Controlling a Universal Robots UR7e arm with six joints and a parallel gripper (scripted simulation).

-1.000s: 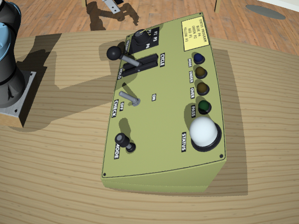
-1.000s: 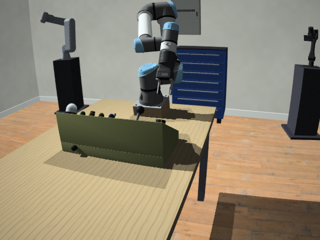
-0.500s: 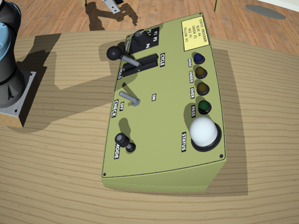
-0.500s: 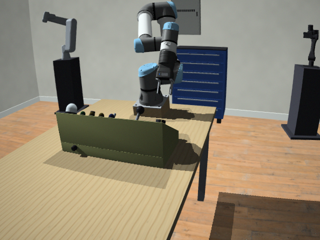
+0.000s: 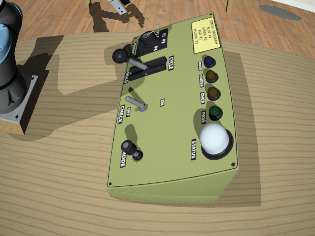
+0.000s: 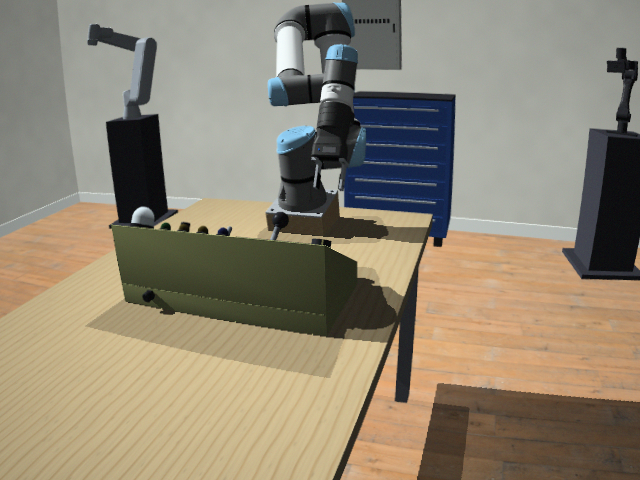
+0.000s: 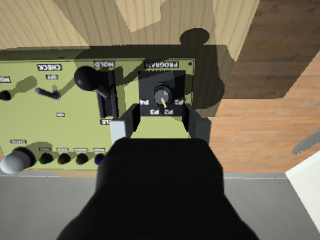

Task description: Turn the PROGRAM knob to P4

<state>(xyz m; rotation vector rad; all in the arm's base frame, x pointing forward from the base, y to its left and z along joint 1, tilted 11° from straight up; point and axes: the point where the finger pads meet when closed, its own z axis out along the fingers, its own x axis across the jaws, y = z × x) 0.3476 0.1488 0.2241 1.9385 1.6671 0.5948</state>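
The program knob lies 8 cm ahead of my hand, 1 cm to the right of it and 12 cm below it. Also, from my hand: olive console 8 cm ahead, 19 cm to the right, 15 cm below; then check toggle 3 cm ahead, 25 cm to the right, 13 cm below; then black ball lever 3 cm ahead, 13 cm to the right, 12 cm below.
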